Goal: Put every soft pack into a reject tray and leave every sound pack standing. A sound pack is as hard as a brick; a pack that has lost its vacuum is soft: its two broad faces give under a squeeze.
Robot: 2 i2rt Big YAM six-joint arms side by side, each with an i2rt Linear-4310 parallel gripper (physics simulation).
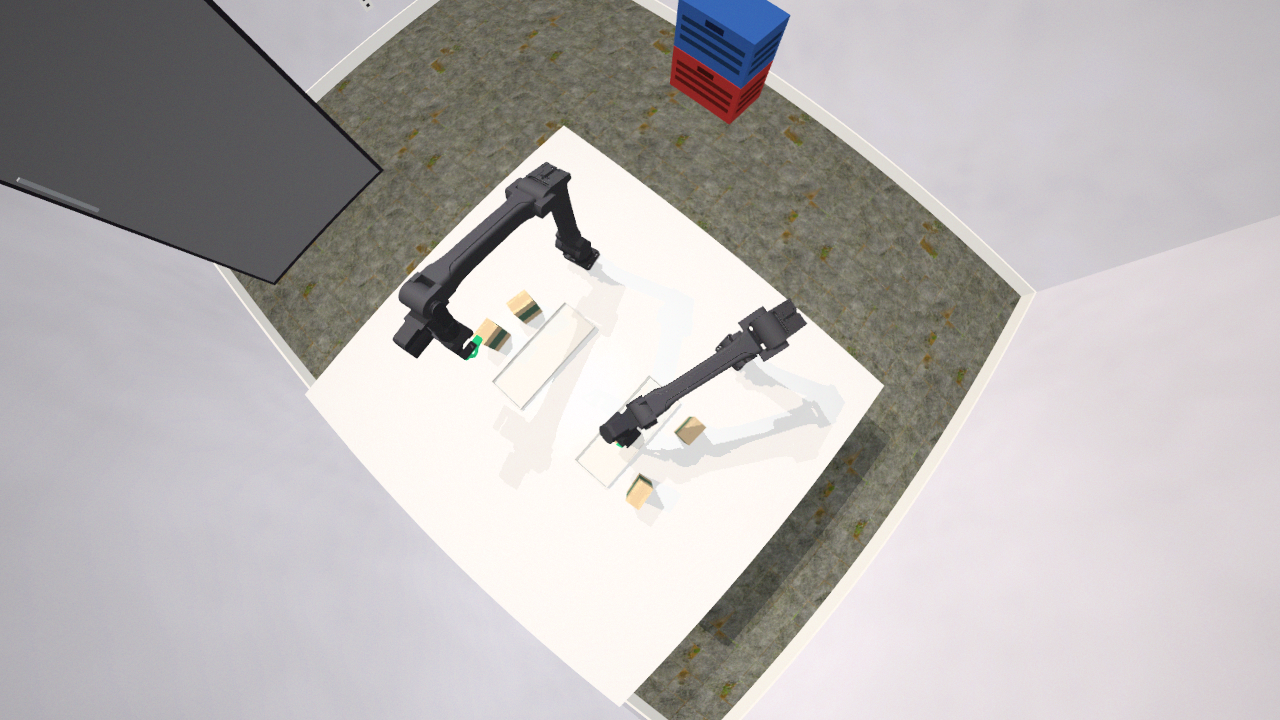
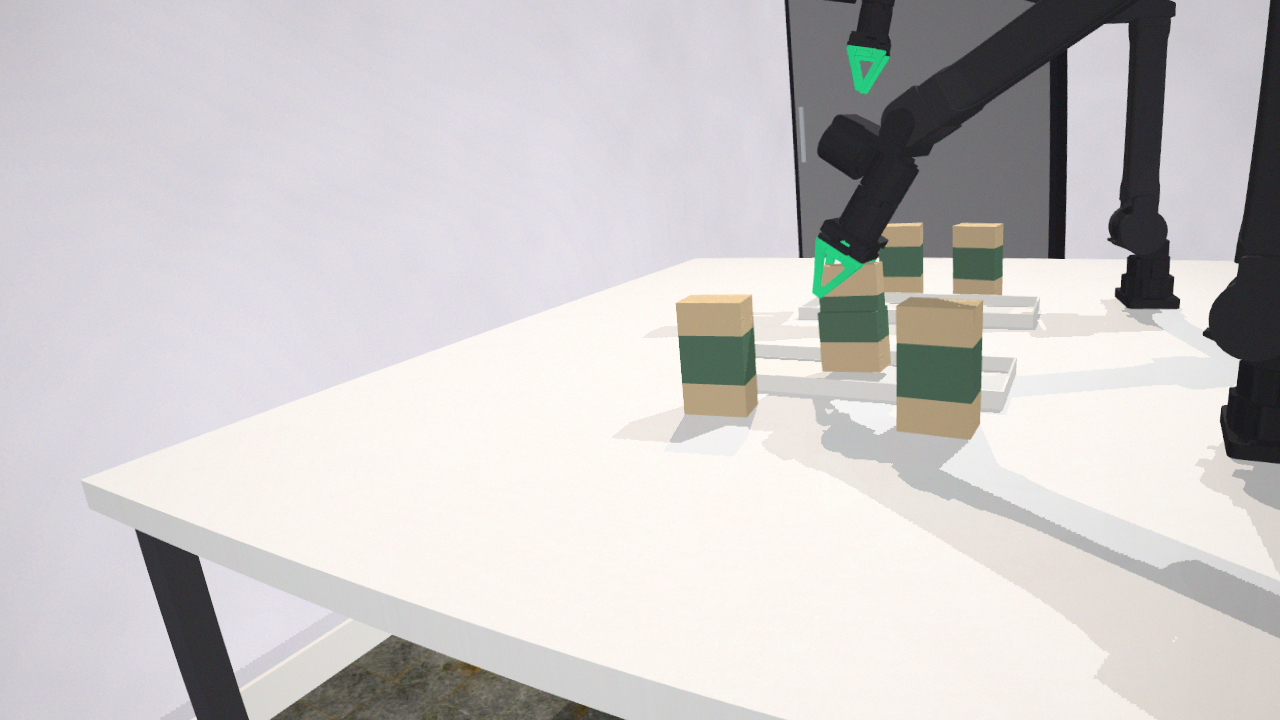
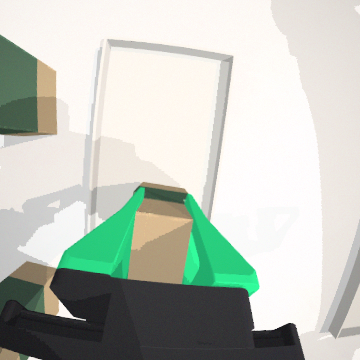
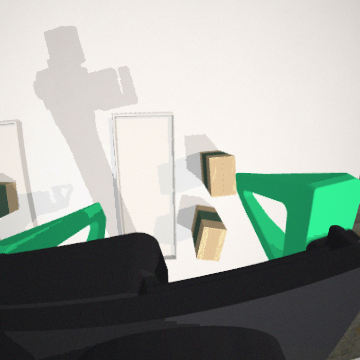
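Where they show: left gripper, fingertip midpoint: [image 2: 820,294] [image 3: 164,196]; right gripper, fingertip midpoint: [image 1: 461,346] [image 2: 861,92] [image 4: 168,195]; left arm's base, link origin: [image 2: 1269,441]; right arm's base, link origin: [image 1: 581,255] [image 2: 1145,301].
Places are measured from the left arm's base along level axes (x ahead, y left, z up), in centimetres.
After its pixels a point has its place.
Note:
My left gripper [image 1: 623,442] {x 51.9, y -9.6, z 11.2 cm} [image 2: 843,284] {x 51.9, y -9.6, z 11.2 cm} [image 3: 164,196] {x 51.9, y -9.6, z 11.2 cm} is shut on a tan pack with a green band [image 2: 854,325] {x 46.4, y -7.0, z 7.8 cm} [image 3: 160,250] {x 49.8, y -9.9, z 15.2 cm}. The pack is upright, low over or in the nearer tray [image 1: 591,474] {x 66.8, y -6.8, z 1.6 cm} [image 2: 805,386] {x 50.9, y -0.7, z 1.0 cm} [image 3: 221,100] {x 62.3, y -14.5, z 0.3 cm}; I cannot tell whether it touches the tray floor. Two packs stand beside that tray: one [image 1: 639,491] {x 57.5, y 7.4, z 14.0 cm} [image 2: 716,356] {x 57.3, y 10.5, z 7.6 cm} [image 3: 20,95] {x 58.2, y 5.5, z 6.6 cm} and another [image 1: 691,429] {x 32.1, y 5.8, z 14.0 cm} [image 2: 938,368] {x 31.8, y 8.8, z 7.6 cm} [image 3: 30,295] {x 36.2, y 4.1, z 6.2 cm}. My right gripper [image 1: 474,347] {x 60.3, y -55.3, z 39.5 cm} [image 2: 862,89] {x 60.3, y -55.3, z 39.5 cm} [image 4: 168,195] {x 60.3, y -55.3, z 39.5 cm} is open and empty, high above the table. Two packs stand near it: one [image 1: 493,334] {x 55.5, y -63.2, z 12.7 cm} [image 2: 904,259] {x 55.3, y -63.2, z 7.5 cm} [image 4: 221,172] {x 57.4, y -65.3, z 14.0 cm} and another [image 1: 524,306] {x 41.4, y -61.9, z 13.9 cm} [image 2: 977,259] {x 41.2, y -61.8, z 7.9 cm} [image 4: 212,241] {x 42.3, y -64.7, z 14.0 cm}.
A second tray [image 1: 507,395] {x 68.6, y -48.0, z 1.0 cm} [image 2: 1011,320] {x 32.1, y -42.6, z 1.1 cm} [image 4: 174,200] {x 46.8, y -56.6, z 0.3 cm} lies beside the far pair of packs, with no pack in it. Both trays have low walls. The white table [image 1: 501,519] {x 101.7, y -18.3, z 0.0 cm} [image 2: 447,465] {x 78.6, y 35.2, z 0.0 cm} carries both arms. Blue and red crates [image 1: 729,44] stand on the floor beyond it.

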